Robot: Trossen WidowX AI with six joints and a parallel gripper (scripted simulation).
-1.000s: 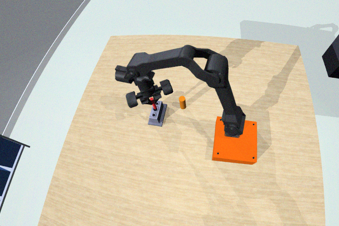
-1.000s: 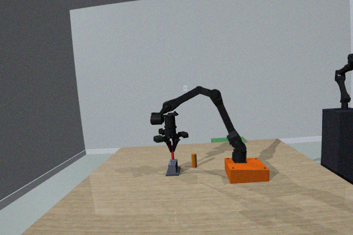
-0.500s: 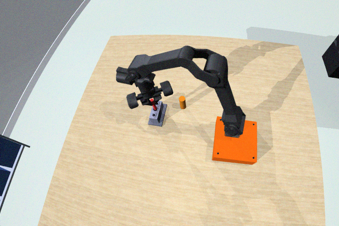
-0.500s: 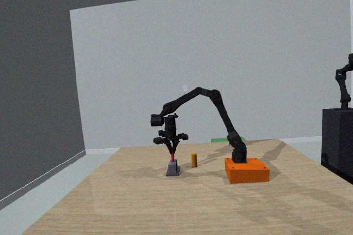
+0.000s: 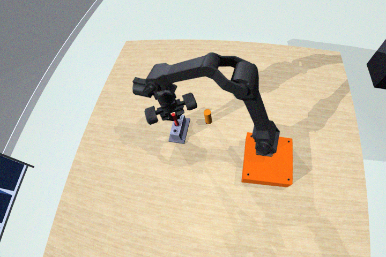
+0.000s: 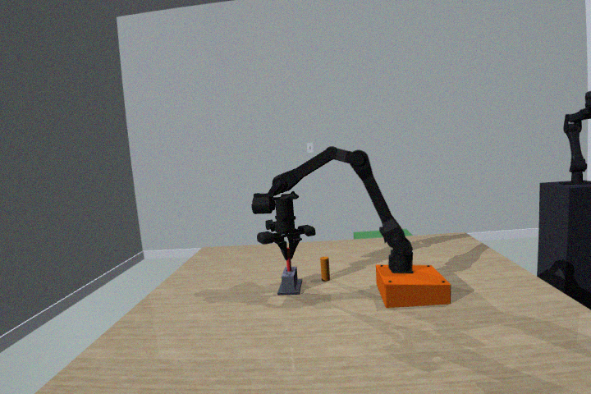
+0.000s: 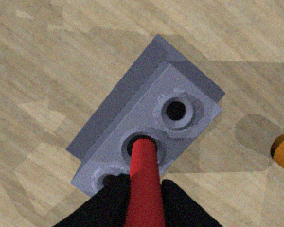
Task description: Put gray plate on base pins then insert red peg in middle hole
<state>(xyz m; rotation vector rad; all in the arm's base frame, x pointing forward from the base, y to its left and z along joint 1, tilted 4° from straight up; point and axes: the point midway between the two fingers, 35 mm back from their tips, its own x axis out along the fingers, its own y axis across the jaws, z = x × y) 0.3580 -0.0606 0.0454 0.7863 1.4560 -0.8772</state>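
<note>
Right now the red peg is right at my gripper tip. Also, from my gripper tip: orange cylinder (120 mm behind, 60 mm to the right, 60 mm below); gray plate (50 mm below); gray base (90 mm below).
</note>
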